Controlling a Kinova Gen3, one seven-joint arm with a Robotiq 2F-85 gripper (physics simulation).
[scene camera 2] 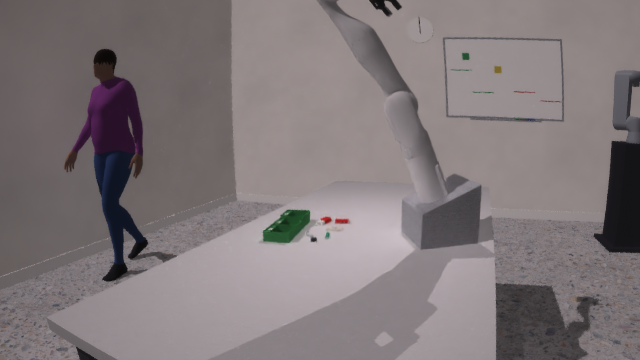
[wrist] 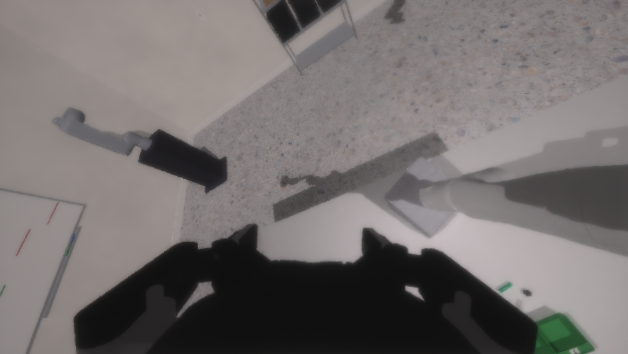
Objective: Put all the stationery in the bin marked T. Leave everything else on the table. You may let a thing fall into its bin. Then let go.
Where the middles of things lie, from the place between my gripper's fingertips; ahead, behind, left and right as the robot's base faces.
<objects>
Right now the green divided tray [scene camera 2: 291, 222] is 340 mm ahead of my hand, 230 mm to the left of it and 740 mm below it.
</objects>
